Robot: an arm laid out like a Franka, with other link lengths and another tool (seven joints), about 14 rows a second.
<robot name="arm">
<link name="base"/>
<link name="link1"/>
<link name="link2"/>
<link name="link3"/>
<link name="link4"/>
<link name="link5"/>
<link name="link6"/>
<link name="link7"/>
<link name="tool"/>
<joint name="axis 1" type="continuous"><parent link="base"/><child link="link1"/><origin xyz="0.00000 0.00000 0.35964" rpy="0.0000 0.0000 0.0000"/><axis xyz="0 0 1"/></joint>
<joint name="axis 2" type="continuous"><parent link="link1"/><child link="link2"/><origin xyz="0.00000 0.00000 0.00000" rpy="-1.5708 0.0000 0.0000"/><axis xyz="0 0 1"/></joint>
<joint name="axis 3" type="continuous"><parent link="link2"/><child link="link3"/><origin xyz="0.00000 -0.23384 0.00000" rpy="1.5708 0.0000 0.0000"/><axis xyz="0 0 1"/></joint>
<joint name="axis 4" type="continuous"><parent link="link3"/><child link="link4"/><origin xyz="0.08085 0.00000 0.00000" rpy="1.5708 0.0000 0.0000"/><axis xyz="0 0 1"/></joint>
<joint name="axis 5" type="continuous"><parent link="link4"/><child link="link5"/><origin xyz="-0.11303 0.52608 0.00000" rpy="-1.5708 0.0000 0.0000"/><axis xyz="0 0 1"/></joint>
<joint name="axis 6" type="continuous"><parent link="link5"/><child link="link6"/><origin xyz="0.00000 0.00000 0.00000" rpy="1.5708 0.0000 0.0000"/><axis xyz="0 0 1"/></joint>
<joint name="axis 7" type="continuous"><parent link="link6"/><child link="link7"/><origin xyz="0.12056 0.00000 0.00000" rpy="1.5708 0.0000 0.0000"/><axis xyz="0 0 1"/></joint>
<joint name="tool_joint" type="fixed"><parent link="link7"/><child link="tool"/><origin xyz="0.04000 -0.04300 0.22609" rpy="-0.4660 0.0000 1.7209"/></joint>
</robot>
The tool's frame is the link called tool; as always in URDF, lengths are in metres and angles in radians. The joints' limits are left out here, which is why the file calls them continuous.
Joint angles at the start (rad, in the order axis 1, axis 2, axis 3, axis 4, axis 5, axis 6, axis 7):
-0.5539 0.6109 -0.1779 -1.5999 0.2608 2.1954 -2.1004
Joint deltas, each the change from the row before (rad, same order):
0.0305 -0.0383 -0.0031 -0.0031 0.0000 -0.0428 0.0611
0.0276 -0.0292 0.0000 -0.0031 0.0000 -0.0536 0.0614
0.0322 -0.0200 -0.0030 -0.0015 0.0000 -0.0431 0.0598
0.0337 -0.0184 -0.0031 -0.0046 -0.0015 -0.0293 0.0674
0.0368 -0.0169 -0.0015 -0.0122 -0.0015 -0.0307 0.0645
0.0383 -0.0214 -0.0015 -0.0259 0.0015 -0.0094 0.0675
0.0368 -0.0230 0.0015 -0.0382 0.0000 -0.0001 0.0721
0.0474 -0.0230 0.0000 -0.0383 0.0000 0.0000 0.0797
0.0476 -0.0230 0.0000 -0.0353 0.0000 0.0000 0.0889
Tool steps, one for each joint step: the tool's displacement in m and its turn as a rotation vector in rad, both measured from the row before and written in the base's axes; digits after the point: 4 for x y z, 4 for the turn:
0.0177 0.0205 0.0250 0.0171 0.0040 -0.0282
0.0128 0.0246 0.0175 0.0302 0.0203 -0.0271
0.0123 0.0249 0.0123 0.0231 0.0225 -0.0242
0.0128 0.0246 0.0101 0.0140 0.0200 -0.0314
0.0101 0.0295 0.0045 0.0187 0.0294 -0.0244
0.0097 0.0296 0.0012 0.0111 0.0211 -0.0312
0.0064 0.0311 -0.0043 0.0097 0.0251 -0.0358
0.0077 0.0373 -0.0045 0.0069 0.0280 -0.0336
0.0074 0.0371 -0.0030 0.0030 0.0282 -0.0418

